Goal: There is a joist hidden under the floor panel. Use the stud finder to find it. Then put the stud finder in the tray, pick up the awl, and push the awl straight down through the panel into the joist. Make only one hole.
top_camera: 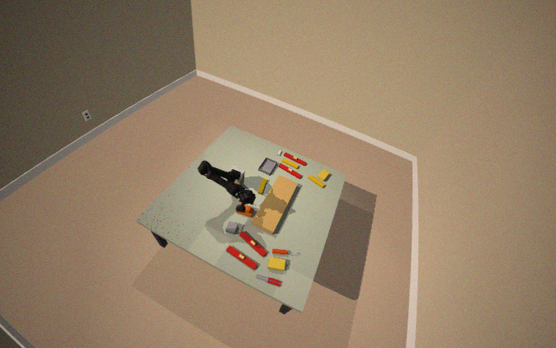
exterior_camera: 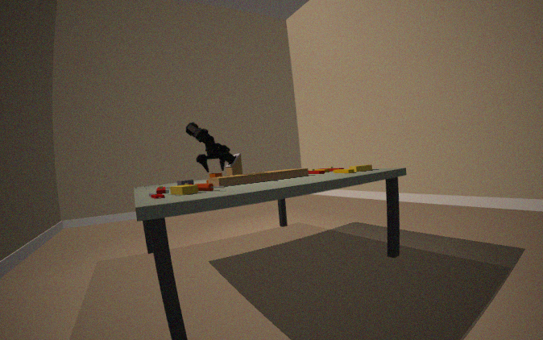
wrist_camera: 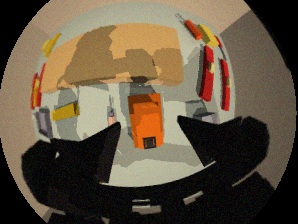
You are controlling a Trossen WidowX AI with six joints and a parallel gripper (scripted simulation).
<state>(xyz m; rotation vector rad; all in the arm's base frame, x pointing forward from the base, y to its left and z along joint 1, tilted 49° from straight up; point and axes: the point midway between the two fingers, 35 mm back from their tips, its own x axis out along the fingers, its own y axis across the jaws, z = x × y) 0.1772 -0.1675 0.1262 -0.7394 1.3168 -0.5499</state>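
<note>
My gripper tip is 3 cm past the orange stud finder and 2 cm above it. Round my gripper tip: grey tray (2 cm behind, 52 cm to the left, 5 cm below); grey block (4 cm behind, 17 cm to the right, 5 cm below); awl (9 cm to the left, 6 cm below).
</note>
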